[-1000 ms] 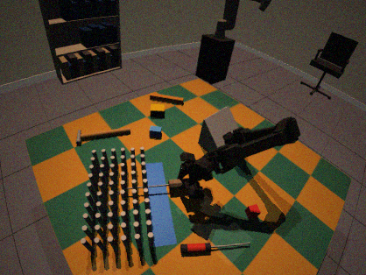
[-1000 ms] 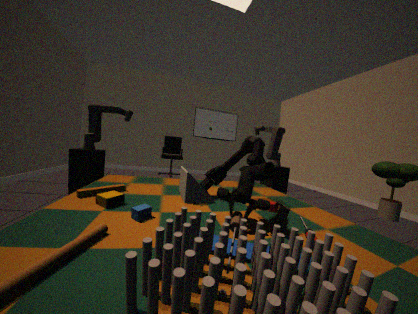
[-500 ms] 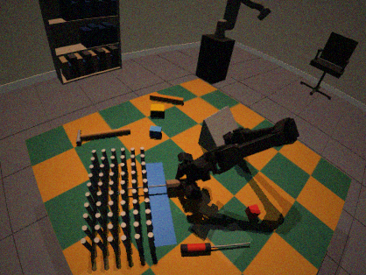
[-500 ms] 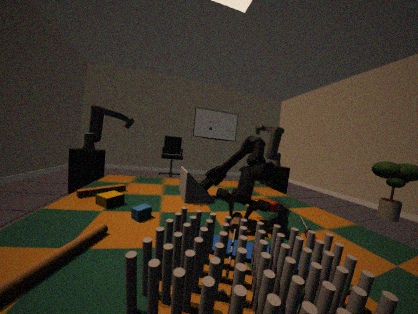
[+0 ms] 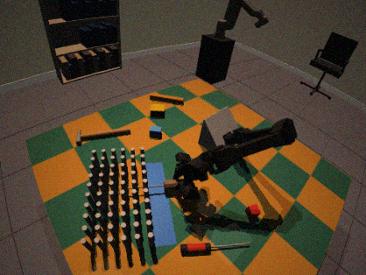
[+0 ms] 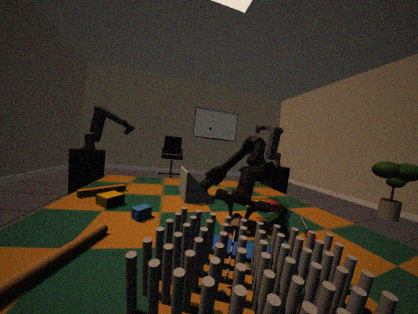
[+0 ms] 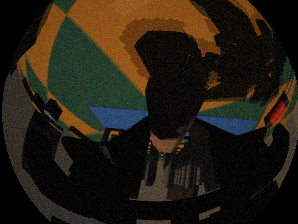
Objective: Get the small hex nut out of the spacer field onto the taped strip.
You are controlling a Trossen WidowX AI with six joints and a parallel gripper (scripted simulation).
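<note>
Now: gripper tip 80 mm short of the blue taped strip and 30 mm above it. Round my gripper tip: red cube: 290 mm to the left, 160 mm behind, 10 mm below; then thin hook tool: 90 mm ahead, 50 mm to the right; then blue cube: 310 mm to the right, 140 mm behind, 10 mm below.
</note>
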